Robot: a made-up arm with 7 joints.
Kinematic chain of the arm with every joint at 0, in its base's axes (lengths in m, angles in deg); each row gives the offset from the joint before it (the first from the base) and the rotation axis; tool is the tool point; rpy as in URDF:
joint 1: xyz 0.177 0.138 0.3 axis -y
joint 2: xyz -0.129 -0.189 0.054 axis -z
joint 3: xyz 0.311 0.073 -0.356 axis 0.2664 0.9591 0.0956
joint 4: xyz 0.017 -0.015 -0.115 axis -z
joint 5: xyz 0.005 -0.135 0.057 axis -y
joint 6: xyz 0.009 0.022 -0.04 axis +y
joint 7: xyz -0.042 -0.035 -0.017 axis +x
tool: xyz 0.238 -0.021 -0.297 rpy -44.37 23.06 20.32
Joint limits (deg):
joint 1: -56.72..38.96
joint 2: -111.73..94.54
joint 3: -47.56..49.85
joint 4: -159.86..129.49
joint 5: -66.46..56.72
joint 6: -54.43..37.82
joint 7: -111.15..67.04
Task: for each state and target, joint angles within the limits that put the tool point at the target. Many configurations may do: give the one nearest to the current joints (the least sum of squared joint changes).
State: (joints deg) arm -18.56 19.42 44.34 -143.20 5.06 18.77 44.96
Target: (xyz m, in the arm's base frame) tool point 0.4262 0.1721 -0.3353
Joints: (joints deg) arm 15.76 17.70 25.38 -131.36 5.81 18.15 14.57
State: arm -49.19 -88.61 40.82 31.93 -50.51 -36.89 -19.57
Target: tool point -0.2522 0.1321 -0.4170
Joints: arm -13.68 -111.73 49.85 -20.87 -32.74 -36.52 -10.35
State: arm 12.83 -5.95 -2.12 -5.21 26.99 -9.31 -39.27
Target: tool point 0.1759 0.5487 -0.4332
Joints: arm -6.62 -61.58 23.07 -46.33 20.75 2.72 -32.51
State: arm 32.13 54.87 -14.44 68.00 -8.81 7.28 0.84
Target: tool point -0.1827 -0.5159 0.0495
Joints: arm -2.40 68.14 -32.52 63.57 32.03 -30.28 2.54
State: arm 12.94 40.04 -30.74 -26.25 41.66 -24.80 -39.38
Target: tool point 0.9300 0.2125 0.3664
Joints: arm 35.38 -8.14 -11.17 -54.34 29.87 -10.15 -28.77
